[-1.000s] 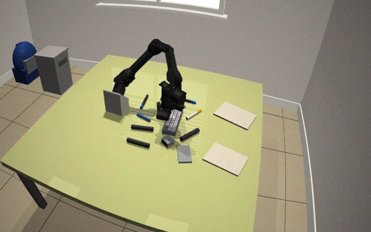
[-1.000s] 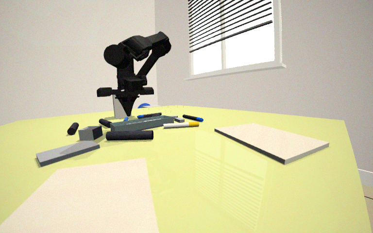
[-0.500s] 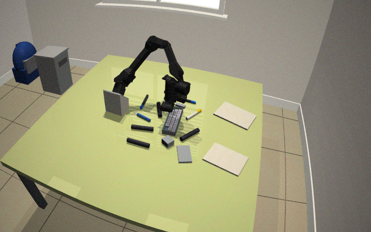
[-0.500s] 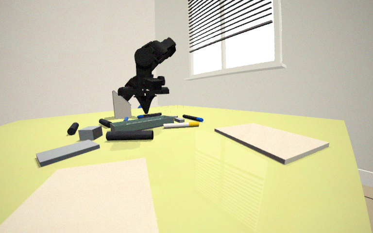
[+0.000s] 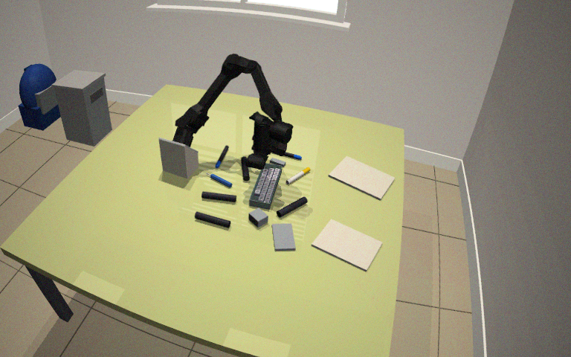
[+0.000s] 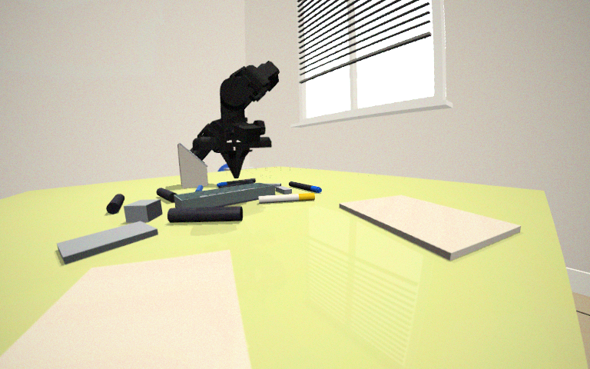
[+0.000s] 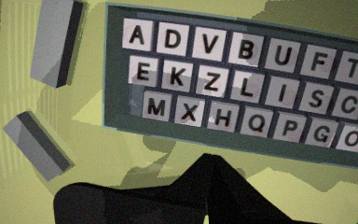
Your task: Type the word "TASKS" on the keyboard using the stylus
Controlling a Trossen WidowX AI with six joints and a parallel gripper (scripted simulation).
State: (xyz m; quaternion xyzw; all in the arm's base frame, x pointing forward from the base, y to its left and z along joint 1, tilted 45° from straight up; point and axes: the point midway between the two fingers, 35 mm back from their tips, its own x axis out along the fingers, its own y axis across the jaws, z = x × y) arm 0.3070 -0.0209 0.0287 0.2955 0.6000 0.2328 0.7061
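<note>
Now: the blue stylus 160 mm behind my gripper tip, 40 mm to the right of it and 40 mm below it. Round my gripper tip: grey slab: 130 mm ahead, 270 mm to the right, 40 mm below; then yellow marker: 140 mm ahead, 60 mm to the left, 40 mm below; then grey cube: 40 mm ahead, 210 mm to the right, 30 mm below.
</note>
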